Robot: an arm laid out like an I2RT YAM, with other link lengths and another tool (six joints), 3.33 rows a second.
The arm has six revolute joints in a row. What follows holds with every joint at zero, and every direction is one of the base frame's. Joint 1 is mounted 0.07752 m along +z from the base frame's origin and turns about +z. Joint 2 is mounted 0.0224 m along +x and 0.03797 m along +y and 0.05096 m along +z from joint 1 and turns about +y. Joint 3 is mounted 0.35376 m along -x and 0.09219 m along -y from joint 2 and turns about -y. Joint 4 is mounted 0.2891 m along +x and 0.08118 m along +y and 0.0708 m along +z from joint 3 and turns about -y. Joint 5 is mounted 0.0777 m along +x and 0.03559 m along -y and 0.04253 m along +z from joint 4 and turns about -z. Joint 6 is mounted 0.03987 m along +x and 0.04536 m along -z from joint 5 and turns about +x. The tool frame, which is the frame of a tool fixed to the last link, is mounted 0.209 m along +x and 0.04 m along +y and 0.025 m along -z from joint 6; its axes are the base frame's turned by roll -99.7, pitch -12.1 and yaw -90 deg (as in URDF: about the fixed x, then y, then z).
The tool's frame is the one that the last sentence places.
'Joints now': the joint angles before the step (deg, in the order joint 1, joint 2, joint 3, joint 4, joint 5, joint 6). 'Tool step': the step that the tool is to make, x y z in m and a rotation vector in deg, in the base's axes. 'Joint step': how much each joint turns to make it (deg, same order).
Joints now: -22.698 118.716 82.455 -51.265 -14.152 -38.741
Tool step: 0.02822 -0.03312 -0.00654 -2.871 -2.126 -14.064
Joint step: -1.990 0.262 -0.327 6.381 2.907 12.151
